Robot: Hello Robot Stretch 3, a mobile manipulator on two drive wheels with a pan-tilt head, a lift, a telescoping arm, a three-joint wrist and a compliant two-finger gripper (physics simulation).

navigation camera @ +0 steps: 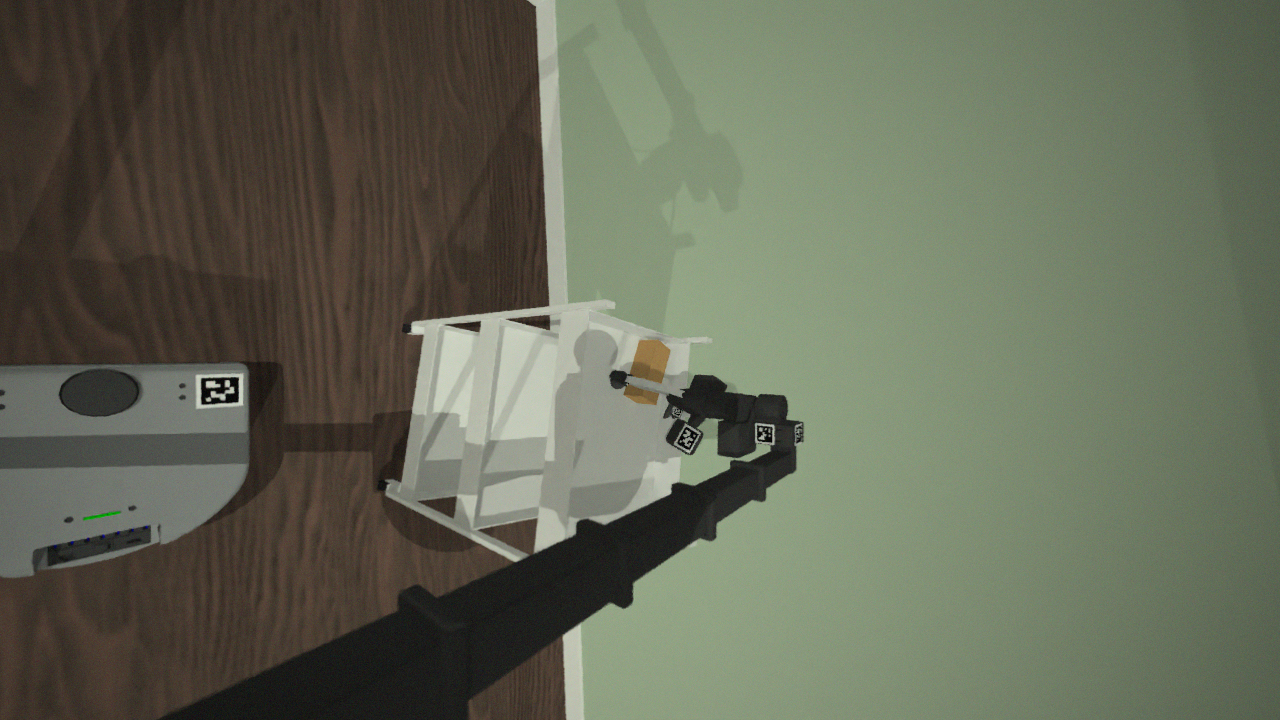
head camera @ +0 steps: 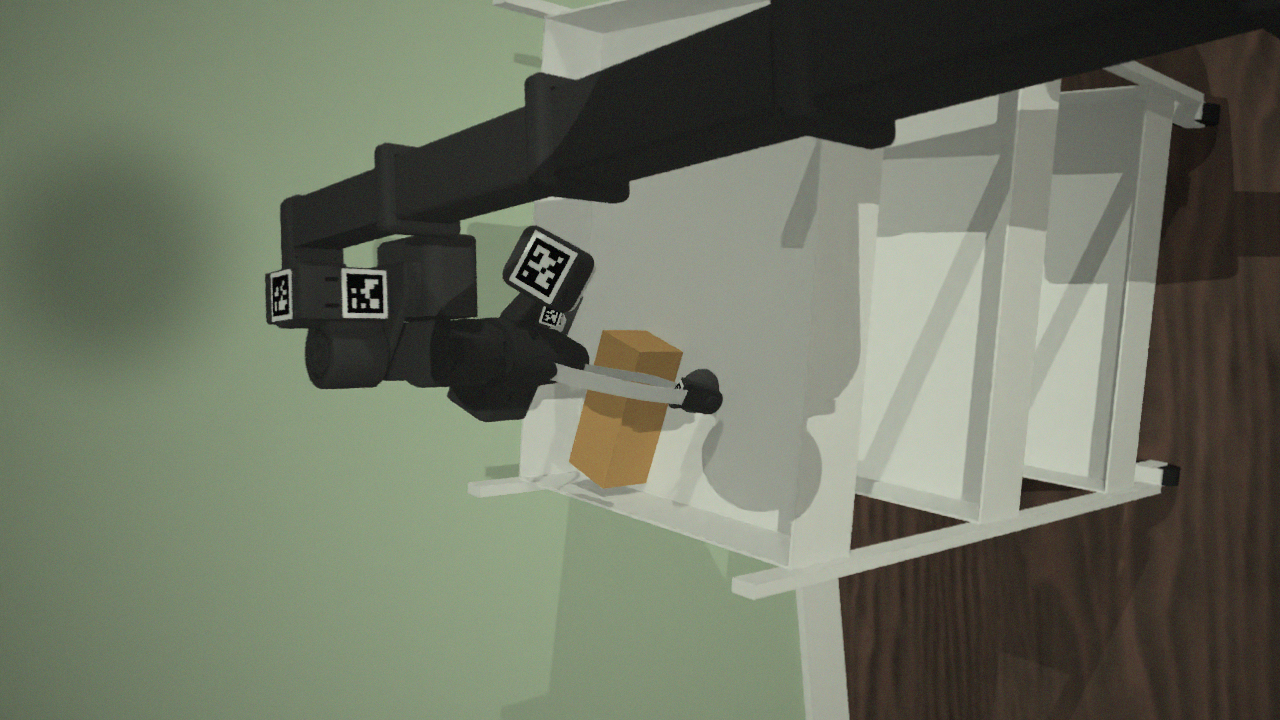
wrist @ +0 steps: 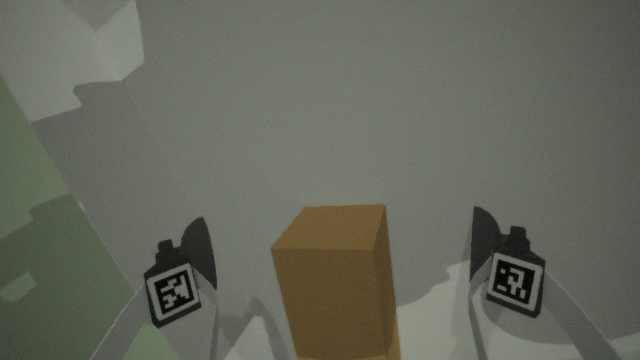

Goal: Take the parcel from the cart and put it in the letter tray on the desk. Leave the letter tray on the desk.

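Where they show: gripper, fingertip midpoint: (navigation camera: 639, 395) (head camera: 643, 352); robot's base at its link origin: (navigation camera: 101, 390).
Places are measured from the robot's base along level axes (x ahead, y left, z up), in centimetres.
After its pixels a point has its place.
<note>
The parcel, an orange-brown box (head camera: 617, 447) @(x 6.1, y -71.2, z 71.1 cm) (navigation camera: 650, 356) @(x 6.1, y -71.2, z 70.7 cm) (wrist: 335, 305), lies on the white top shelf of the cart (head camera: 716, 268) @(x -8.9, y -63.1, z 66.3 cm) (navigation camera: 617, 456) @(x -14.8, y -65.6, z 66.3 cm) (wrist: 350, 100), near a side rim. My gripper (head camera: 637, 354) @(x -2.2, y -70.3, z 68.5 cm) (navigation camera: 648, 395) @(x -2.2, y -70.3, z 68.5 cm) (wrist: 335, 237) @(x -2.2, y -70.3, z 68.5 cm) is open. In the wrist view its two fingertips stand on either side of the parcel's end, with a gap at each side. In the head view one finger crosses in front of the parcel, and the other finger is mostly hidden. The letter tray and the desk do not show in these views.
The cart has raised rims, corner posts and lower shelves. My dark telescoping arm (head camera: 680, 107) @(x -9.6, y -30.6, z 102.8 cm) (navigation camera: 537, 591) @(x -8.4, y -16.9, z 102.9 cm) reaches over the cart. A green wall (head camera: 268, 555) @(x 16.3, y -103.5, z 89.2 cm) (navigation camera: 984, 358) @(x 5.7, y -104.1, z 125.6 cm) stands behind it. My grey base (navigation camera: 125, 452) @(x -9.4, y -2.3, z 16.1 cm) is on the dark wooden floor (head camera: 1029, 626) @(x 35.0, y -70.2, z 0.1 cm) (navigation camera: 358, 179) @(x 51.5, y -40.3, z 0.0 cm).
</note>
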